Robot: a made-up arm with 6 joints.
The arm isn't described. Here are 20 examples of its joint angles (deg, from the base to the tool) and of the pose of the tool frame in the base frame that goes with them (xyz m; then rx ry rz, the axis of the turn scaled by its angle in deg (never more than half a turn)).
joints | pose
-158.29 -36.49 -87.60 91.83 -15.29 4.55 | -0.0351 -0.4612 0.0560 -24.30 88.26 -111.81
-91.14 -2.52 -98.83 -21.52 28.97 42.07 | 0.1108 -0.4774 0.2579 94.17 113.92 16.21
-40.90 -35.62 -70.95 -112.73 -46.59 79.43 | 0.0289 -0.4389 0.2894 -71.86 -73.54 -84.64
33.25 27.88 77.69 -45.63 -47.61 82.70 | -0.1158 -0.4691 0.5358 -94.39 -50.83 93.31
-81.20 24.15 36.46 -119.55 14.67 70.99 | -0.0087 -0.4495 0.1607 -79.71 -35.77 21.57
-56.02 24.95 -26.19 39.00 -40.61 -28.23 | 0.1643 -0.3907 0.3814 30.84 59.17 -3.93
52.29 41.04 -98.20 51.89 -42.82 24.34 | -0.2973 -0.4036 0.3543 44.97 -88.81 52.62
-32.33 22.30 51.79 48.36 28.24 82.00 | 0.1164 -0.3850 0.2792 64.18 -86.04 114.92
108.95 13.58 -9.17 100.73 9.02 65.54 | -0.4077 -0.3446 0.3390 106.00 -43.18 -49.25
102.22 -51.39 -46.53 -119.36 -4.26 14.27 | -0.3372 -0.4581 0.3920 75.21 -38.52 -118.10
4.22 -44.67 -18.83 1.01 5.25 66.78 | -0.0243 -0.5263 0.4737 105.43 129.57 22.25
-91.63 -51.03 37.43 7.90 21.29 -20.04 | 0.0133 -0.3813 0.0596 -108.81 -57.18 18.02
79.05 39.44 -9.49 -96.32 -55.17 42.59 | -0.2900 -0.4662 0.3934 107.09 70.15 76.57
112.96 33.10 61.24 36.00 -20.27 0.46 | -0.3537 -0.4185 0.4081 63.80 -5.93 -17.24
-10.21 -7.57 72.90 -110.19 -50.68 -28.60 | -0.0689 -0.4389 0.3657 -136.44 -13.78 87.14
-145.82 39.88 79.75 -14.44 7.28 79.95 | -0.2021 -0.4756 0.0593 87.46 24.69 54.22
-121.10 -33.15 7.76 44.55 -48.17 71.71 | 0.0497 -0.4676 0.0552 17.05 -60.20 129.16
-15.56 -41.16 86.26 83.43 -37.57 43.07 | 0.0804 -0.3478 0.4268 -4.88 119.64 -41.98
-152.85 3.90 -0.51 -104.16 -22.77 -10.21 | -0.2125 -0.4338 0.0903 -91.49 22.27 123.09
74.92 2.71 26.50 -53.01 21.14 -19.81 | -0.2181 -0.4212 0.5215 60.28 47.40 125.49
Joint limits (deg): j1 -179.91..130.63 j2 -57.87..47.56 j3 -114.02..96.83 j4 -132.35..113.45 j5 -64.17..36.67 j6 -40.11..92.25
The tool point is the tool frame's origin. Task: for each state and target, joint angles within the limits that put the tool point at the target. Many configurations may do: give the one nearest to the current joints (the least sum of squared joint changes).
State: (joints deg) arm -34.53 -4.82 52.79 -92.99 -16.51 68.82
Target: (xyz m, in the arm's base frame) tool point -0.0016 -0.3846 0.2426
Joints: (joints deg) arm -55.23 -32.44 55.82 -112.60 4.59 59.11
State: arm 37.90 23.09 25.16 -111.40 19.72 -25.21
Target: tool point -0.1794 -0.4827 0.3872
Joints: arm 68.56 37.82 74.68 -114.43 -12.28 -30.63
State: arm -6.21 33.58 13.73 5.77 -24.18 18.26
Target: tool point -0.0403 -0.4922 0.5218
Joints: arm 6.78 -5.42 -4.16 -3.58 -34.93 10.93
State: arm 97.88 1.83 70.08 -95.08 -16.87 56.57
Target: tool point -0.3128 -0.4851 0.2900
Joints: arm 115.89 17.12 70.44 -83.15 -32.53 67.04
